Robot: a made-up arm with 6 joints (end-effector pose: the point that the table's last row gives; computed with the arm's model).
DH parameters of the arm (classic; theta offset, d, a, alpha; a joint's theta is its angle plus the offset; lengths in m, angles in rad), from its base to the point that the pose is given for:
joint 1: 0 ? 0 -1.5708
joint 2: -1.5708 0 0.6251 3.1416
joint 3: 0 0 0 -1.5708
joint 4: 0 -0.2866 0 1.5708
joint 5: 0 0.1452 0 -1.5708
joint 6: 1.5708 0 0 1.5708
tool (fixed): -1.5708 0 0 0
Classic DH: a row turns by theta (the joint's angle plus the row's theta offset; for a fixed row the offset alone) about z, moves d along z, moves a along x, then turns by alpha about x.
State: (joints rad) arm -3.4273 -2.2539 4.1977 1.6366 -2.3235 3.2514
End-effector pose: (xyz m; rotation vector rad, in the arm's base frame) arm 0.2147 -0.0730 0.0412 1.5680 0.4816 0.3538
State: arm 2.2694 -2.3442 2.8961 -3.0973 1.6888 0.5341
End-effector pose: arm 0.0873 -0.3295 -0.4426 -0.3063 0.5799 -0.6910
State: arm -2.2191 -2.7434 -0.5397 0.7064 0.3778 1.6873
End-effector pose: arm 0.2066 0.4556 -0.1560 1.0940 -0.2692 0.8572
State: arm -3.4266 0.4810 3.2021 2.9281 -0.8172 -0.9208
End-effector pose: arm -0.0543 -0.1320 0.8880 1.1374 0.2732 -0.3190
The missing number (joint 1, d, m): 0.2449
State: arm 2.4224 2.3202 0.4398 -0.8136 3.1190 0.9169
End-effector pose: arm -0.1373 0.2528 -0.4217 0.3072 -1.6351 0.7830
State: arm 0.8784 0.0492 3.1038 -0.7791 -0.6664 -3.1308
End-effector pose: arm -0.0775 -0.2552 0.9958 -0.4175 -1.2677 -2.2331
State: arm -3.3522 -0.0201 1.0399 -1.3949 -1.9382 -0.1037
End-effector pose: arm -0.2414 0.0776 1.0500 0.8249 -0.2824 -1.7826
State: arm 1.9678 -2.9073 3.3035 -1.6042 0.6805 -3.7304
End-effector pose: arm -0.0548 0.1182 -0.5286 -0.9041 -0.5823 1.2077
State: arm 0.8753 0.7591 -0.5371 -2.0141 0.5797 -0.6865
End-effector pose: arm 0.1968 0.3330 0.3870 1.4097 0.5226 -1.1956
